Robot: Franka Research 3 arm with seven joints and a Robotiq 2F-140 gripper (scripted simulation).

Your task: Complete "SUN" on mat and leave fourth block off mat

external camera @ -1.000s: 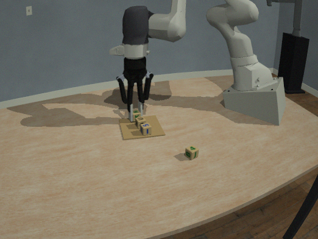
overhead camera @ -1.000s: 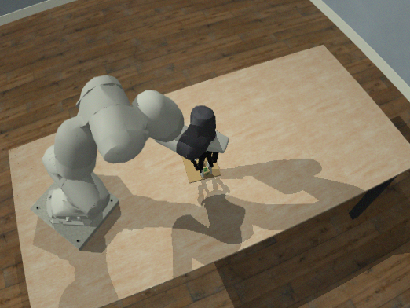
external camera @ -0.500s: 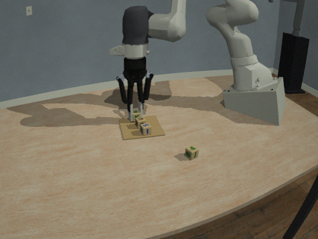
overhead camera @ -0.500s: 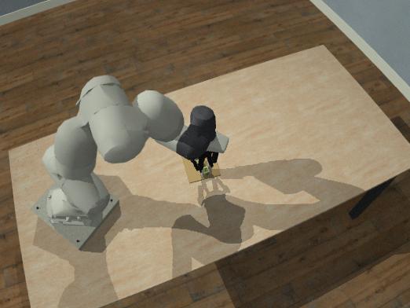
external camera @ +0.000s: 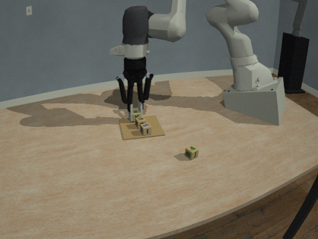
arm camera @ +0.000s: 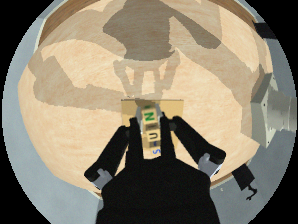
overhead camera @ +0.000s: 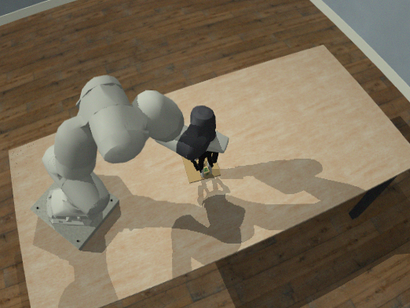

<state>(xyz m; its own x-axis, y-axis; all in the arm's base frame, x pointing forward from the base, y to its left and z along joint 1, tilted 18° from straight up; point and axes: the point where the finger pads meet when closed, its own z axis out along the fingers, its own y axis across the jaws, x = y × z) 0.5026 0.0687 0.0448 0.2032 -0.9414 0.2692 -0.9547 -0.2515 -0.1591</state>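
Now: hand 2 cm above the N block. Round my hand: U block: 5 cm to the left, 2 cm below, 1 cm behind; then mat: 5 cm to the left, 4 cm below, 1 cm behind.
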